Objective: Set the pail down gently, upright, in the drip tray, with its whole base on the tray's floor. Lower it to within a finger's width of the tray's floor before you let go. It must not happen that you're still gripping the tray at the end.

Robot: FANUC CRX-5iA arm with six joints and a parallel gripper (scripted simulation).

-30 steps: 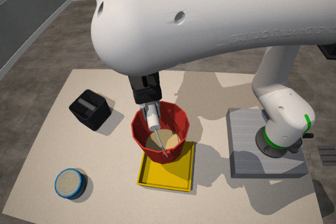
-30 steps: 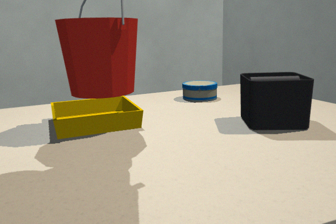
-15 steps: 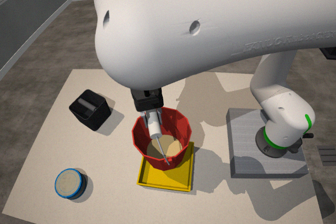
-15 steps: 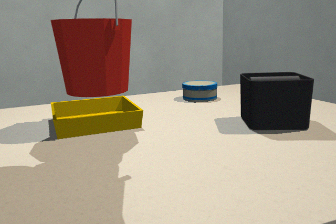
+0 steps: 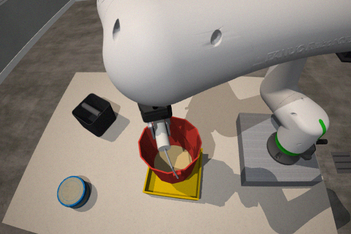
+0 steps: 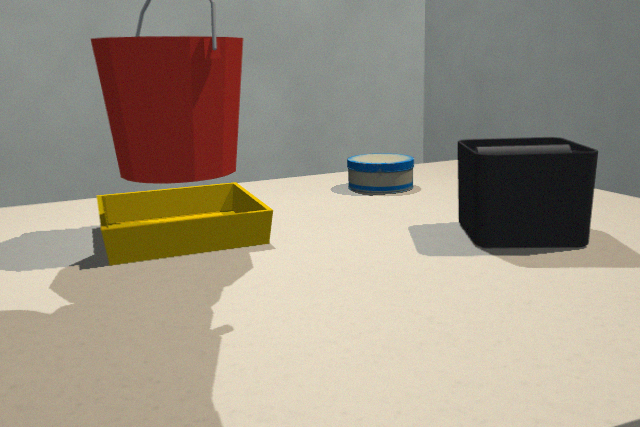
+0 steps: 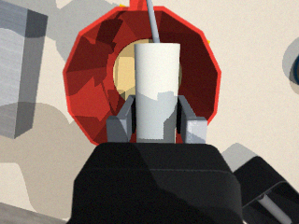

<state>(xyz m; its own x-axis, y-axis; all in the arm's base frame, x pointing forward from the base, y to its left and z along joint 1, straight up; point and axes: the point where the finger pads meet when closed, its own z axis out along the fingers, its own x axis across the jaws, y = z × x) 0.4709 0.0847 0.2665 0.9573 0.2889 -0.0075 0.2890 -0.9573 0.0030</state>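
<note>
Right now my hand is 10 cm above the red pail and 1 cm past it. Also, from my hand: yellow drip tray 33 cm below, 2 cm behind; blue-rimmed round tin 38 cm ahead, 32 cm below, 13 cm to the left.
</note>
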